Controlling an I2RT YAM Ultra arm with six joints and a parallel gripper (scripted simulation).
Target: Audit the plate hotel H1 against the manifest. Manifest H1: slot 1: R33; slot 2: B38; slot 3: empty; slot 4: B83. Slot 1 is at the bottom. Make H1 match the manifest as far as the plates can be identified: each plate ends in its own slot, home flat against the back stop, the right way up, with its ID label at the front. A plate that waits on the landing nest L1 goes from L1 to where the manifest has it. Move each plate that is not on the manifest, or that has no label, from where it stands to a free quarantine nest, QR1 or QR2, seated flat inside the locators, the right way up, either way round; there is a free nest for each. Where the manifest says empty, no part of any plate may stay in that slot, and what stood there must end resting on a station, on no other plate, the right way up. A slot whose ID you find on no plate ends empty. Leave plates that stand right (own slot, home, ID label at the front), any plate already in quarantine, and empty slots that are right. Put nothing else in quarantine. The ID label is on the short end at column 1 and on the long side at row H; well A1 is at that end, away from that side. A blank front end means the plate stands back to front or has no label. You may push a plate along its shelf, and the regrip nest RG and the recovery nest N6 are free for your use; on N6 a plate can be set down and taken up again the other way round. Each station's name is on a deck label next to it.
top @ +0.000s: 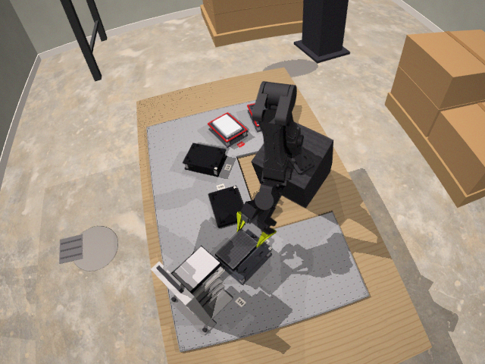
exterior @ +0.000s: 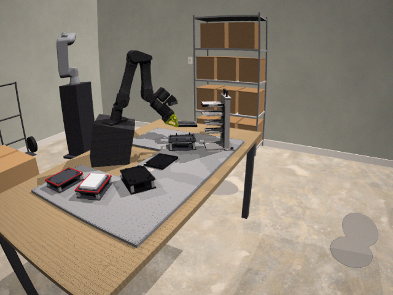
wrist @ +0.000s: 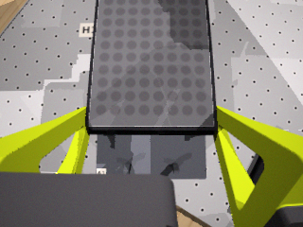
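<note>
The dark well plate is 5 cm ahead of my hand and 2 cm to the left of it. From my hand the other things lie so: RG deck label: 15 cm below, 7 cm behind, 3 cm to the right; then H1 deck label: 15 cm to the left, 15 cm below, 12 cm ahead; then regrip nest: 9 cm below, 3 cm ahead, 1 cm to the left.
</note>
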